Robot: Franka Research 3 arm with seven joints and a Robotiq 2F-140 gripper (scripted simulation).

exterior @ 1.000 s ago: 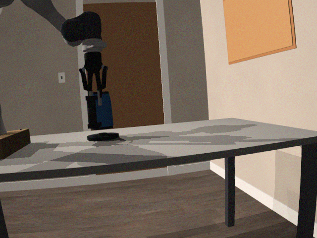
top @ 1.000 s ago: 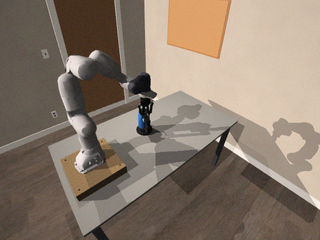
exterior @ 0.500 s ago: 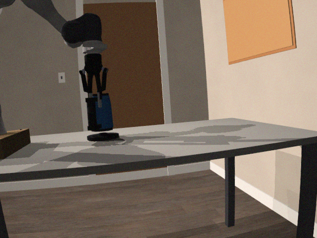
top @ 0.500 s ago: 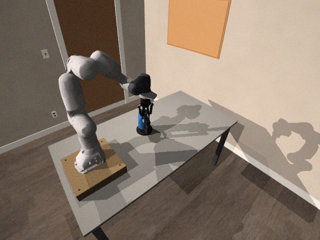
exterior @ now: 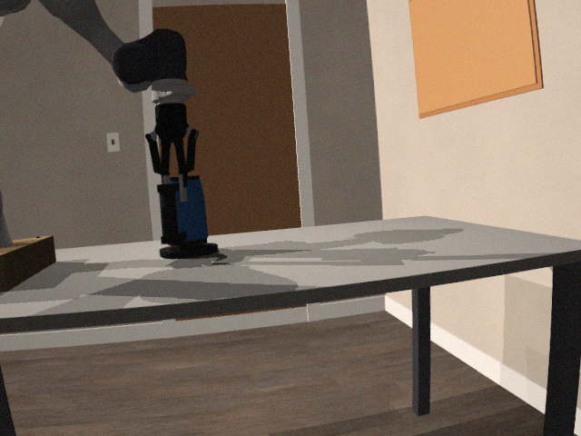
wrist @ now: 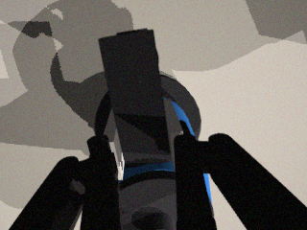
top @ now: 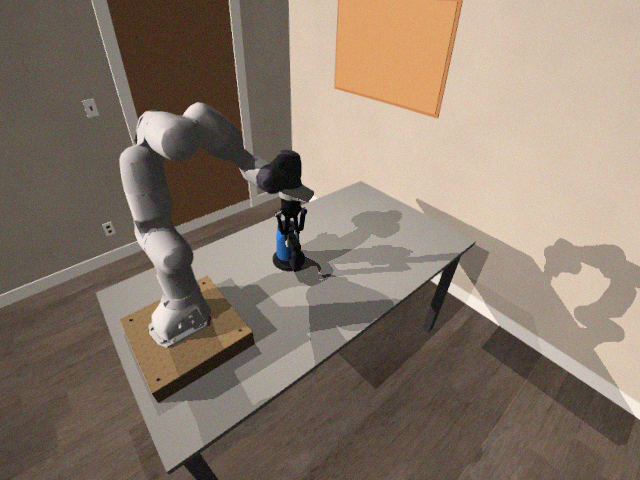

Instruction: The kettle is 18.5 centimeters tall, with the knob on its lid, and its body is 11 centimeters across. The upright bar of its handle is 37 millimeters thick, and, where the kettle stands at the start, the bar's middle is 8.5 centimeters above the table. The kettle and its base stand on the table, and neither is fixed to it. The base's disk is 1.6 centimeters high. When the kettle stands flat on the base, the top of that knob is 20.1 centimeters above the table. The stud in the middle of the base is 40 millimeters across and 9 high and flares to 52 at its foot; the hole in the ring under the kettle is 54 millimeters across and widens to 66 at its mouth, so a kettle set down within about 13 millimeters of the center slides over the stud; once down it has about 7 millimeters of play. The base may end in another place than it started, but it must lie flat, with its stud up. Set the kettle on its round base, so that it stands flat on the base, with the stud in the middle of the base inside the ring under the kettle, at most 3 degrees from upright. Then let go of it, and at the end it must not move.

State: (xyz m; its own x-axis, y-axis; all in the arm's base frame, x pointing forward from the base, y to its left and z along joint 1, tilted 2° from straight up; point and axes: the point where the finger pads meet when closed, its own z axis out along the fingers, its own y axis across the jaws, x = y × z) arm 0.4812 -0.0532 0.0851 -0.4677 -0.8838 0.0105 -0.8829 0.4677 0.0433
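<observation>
The blue kettle lies 5 cm below my hand, 2 cm to the left of it and 1 cm ahead of it. Also, from my hand: round black base: 16 cm below, 5 cm to the left, 3 cm ahead.
</observation>
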